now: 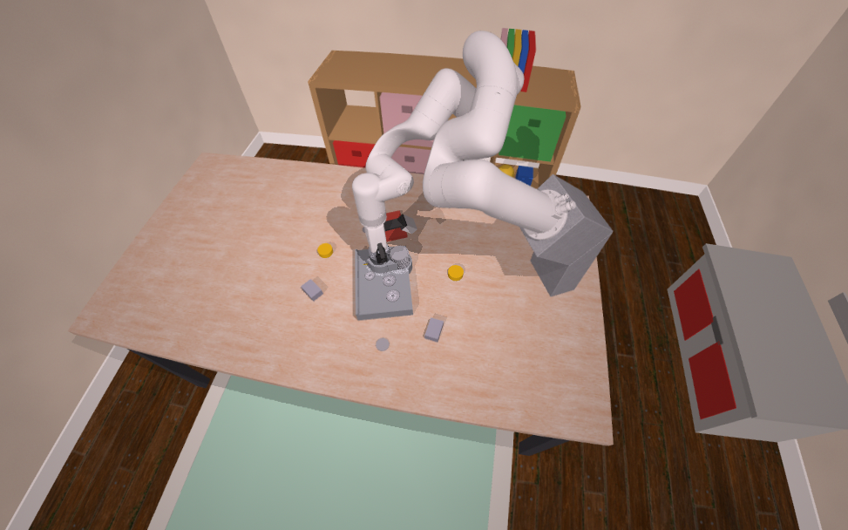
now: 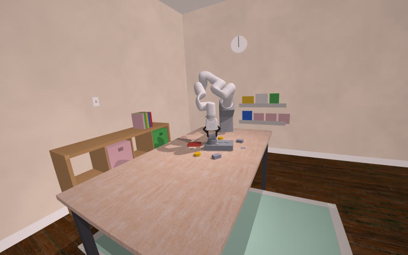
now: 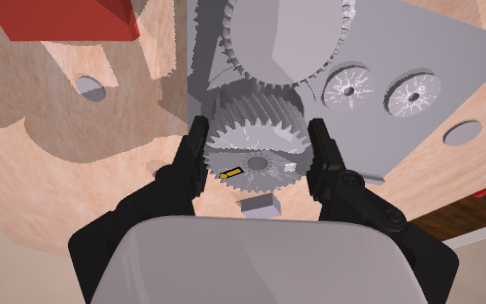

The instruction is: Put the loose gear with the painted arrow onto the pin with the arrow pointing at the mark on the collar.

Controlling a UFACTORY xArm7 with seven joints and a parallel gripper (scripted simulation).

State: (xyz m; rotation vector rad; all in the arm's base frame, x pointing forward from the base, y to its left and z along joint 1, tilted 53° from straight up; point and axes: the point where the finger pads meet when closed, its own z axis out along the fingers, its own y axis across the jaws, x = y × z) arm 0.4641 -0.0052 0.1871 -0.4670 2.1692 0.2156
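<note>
Right now my hand is right at the grey gear. Also, from my hand: yellow disc 24 cm behind, 6 cm to the right, 10 cm below; then red block 4 cm ahead, 18 cm to the right, 10 cm below.
</note>
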